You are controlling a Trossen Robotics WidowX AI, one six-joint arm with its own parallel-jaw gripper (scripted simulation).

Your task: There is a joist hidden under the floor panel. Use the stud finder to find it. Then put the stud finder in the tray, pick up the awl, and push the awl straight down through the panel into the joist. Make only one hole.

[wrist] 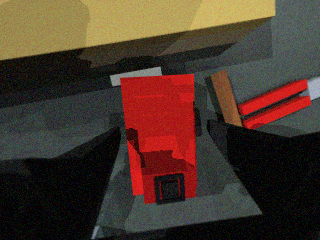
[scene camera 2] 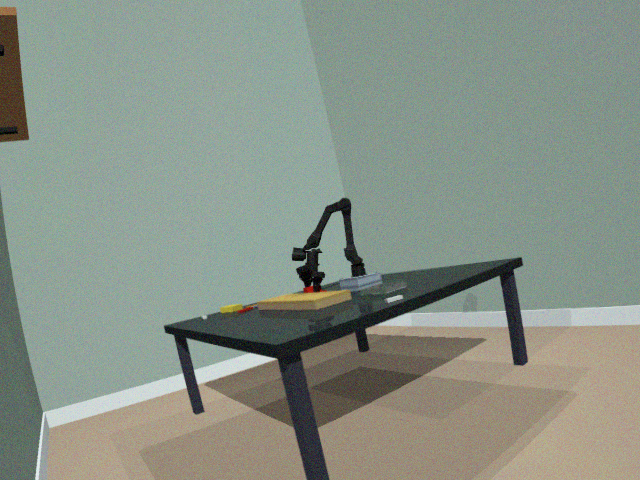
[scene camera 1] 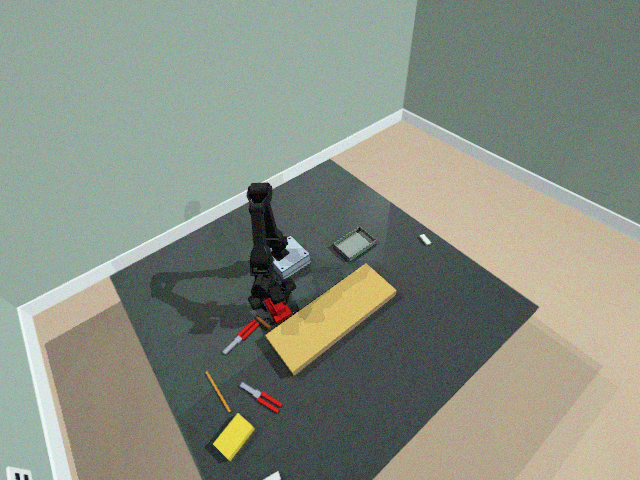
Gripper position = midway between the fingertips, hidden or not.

Observation:
In view: my gripper (scene camera 1: 277,307), a red stud finder (wrist: 159,111), a brown-handled awl (wrist: 220,80), a yellow block (scene camera 1: 238,430) and a grey tray (scene camera 1: 353,244).
My gripper also shows in the wrist view (wrist: 164,127). The wrist view does not show the yellow block: it is out of frame.

